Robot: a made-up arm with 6 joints.
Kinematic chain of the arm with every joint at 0, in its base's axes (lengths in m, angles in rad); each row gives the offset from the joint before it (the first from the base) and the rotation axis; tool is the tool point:
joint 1: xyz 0 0 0.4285 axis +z
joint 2: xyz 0 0 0 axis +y
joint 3: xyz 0 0 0.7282 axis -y
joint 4: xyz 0 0 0 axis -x
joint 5: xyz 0.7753 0 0 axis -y
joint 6: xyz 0 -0.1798 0 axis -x
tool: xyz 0 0 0
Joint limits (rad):
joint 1: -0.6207..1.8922
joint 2: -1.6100..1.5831
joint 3: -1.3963..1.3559
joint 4: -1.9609..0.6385
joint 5: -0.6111..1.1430
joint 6: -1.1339..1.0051
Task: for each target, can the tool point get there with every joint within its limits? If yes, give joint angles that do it. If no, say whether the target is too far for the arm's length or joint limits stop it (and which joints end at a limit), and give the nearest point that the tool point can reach.
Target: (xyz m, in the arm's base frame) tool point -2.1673 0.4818 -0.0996
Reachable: no: too far | nearest point -1.4805 0.3291 0.4300 | short by 0.881 m
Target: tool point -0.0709 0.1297 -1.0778
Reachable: no: joint limits stop it (at a limit: joint 1, joint 2) | nearest point -0.1512 0.4129 -0.3221 | short by 0.811 m
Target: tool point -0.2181 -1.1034 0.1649
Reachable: no: joint limits stop it (at a limit: joint 2, joint 3, joint 4) | nearest point -0.2941 -1.4878 0.4300 | short by 0.473 m
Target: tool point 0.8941 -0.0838 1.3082
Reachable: yes | joints -0.1012 0.1636 0.5953 -1.6092 0.6241 0.2206
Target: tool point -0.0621 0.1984 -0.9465
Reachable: no: joint limits stop it (at a limit: joint 2) | nearest point -0.1329 0.4246 -0.3242 | short by 0.666 m
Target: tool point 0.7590 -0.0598 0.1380
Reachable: yes | joints 0.1556 0.8792 -0.5006 0.1853 0.0827 0.0936
